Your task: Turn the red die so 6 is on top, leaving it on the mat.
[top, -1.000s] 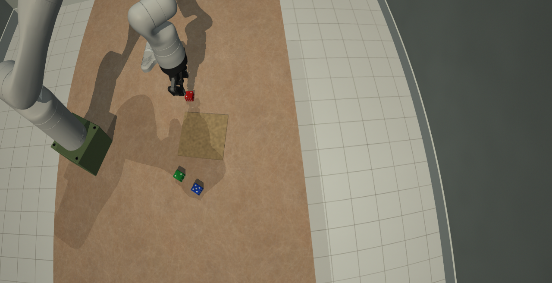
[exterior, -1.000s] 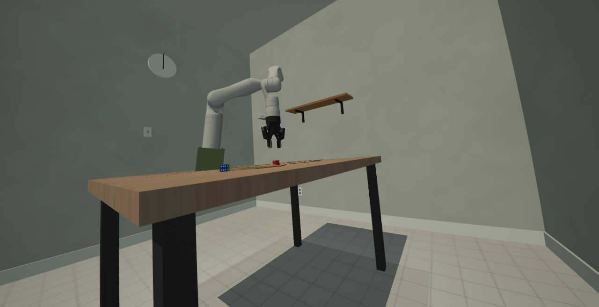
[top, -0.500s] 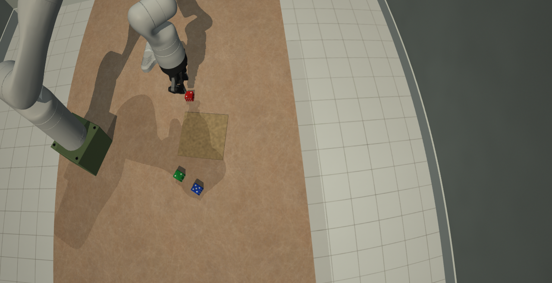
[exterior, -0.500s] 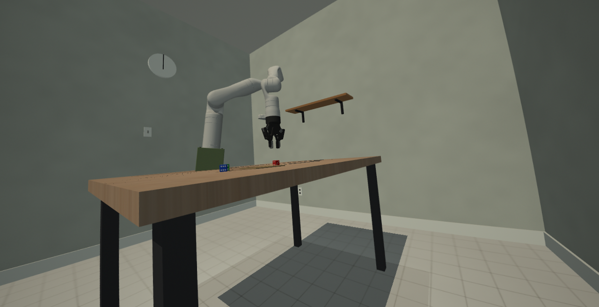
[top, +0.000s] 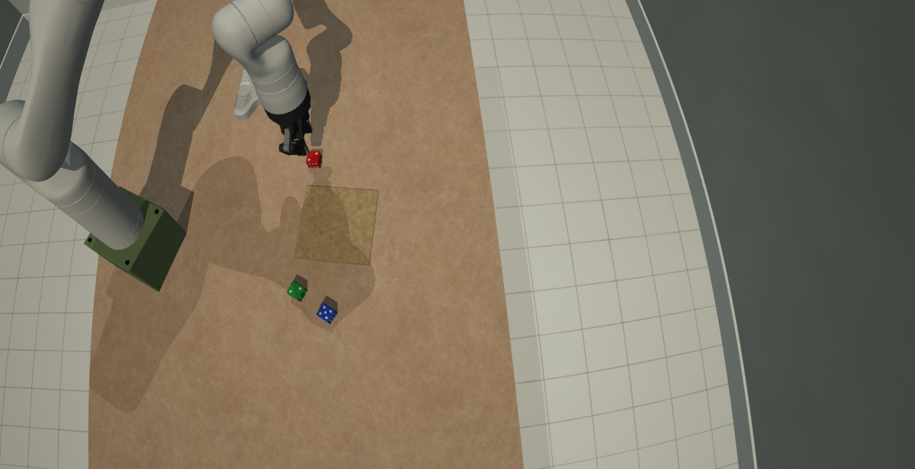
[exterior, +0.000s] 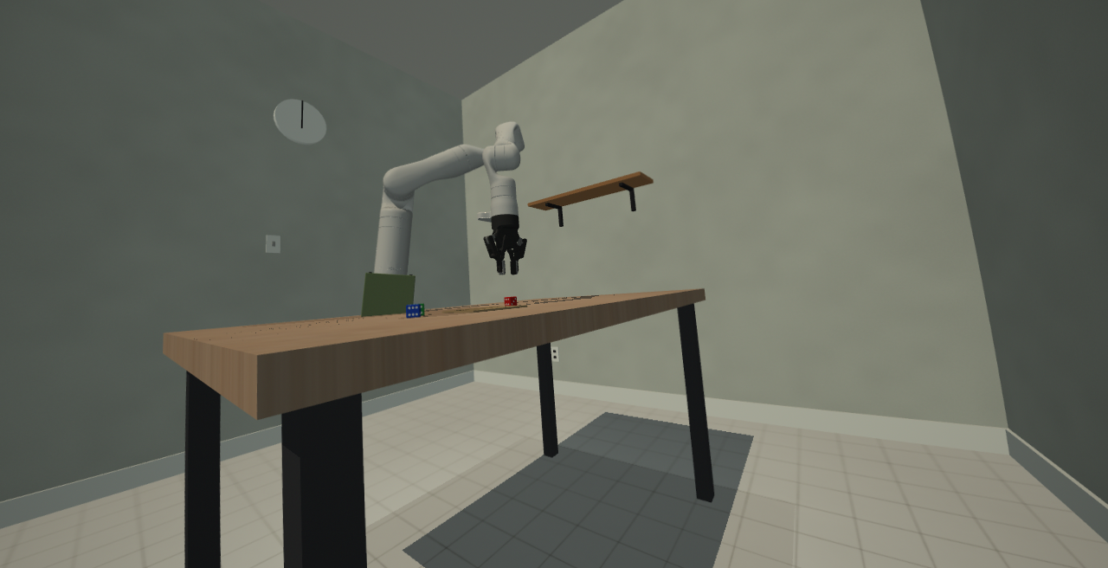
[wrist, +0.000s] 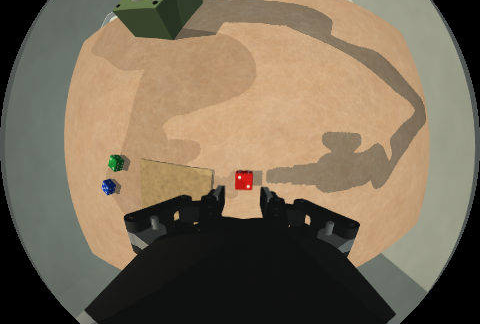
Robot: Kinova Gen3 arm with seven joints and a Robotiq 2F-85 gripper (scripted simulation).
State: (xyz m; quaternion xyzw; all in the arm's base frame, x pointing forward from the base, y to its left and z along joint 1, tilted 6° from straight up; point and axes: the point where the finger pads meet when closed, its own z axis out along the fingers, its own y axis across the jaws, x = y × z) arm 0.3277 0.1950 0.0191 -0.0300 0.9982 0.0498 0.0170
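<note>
Now: hand 90 mm above the red die. Also, from my hand: green die (10 mm ahead, 250 mm to the right, 90 mm below); tan mat (60 mm ahead, 120 mm to the right, 100 mm below); blue die (70 mm ahead, 280 mm to the right, 90 mm below).
</note>
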